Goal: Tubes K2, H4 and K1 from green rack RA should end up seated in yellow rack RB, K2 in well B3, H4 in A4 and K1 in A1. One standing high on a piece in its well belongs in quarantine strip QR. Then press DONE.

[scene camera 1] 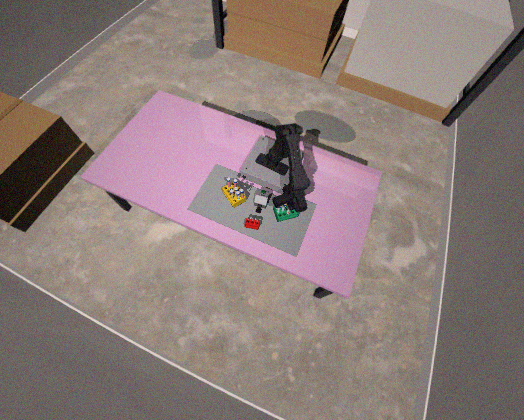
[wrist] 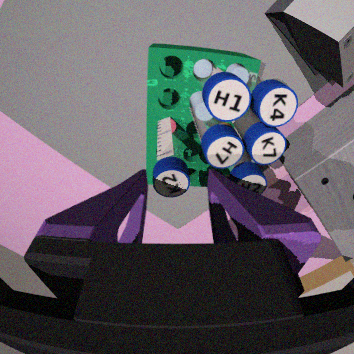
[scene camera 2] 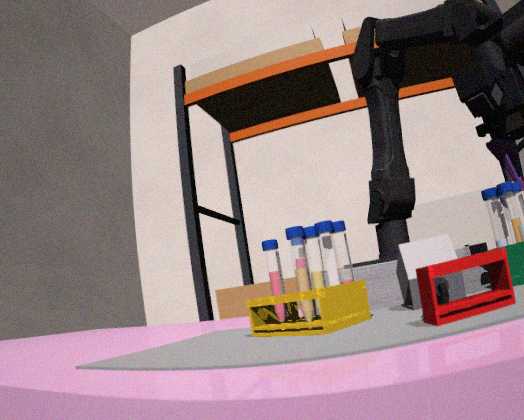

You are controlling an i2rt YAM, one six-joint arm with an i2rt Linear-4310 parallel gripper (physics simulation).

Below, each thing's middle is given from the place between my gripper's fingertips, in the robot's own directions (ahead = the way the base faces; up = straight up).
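Gripper position: my gripper is 7 cm above the grey box (scene camera 2: 421, 253) and 17 cm to the left of it.
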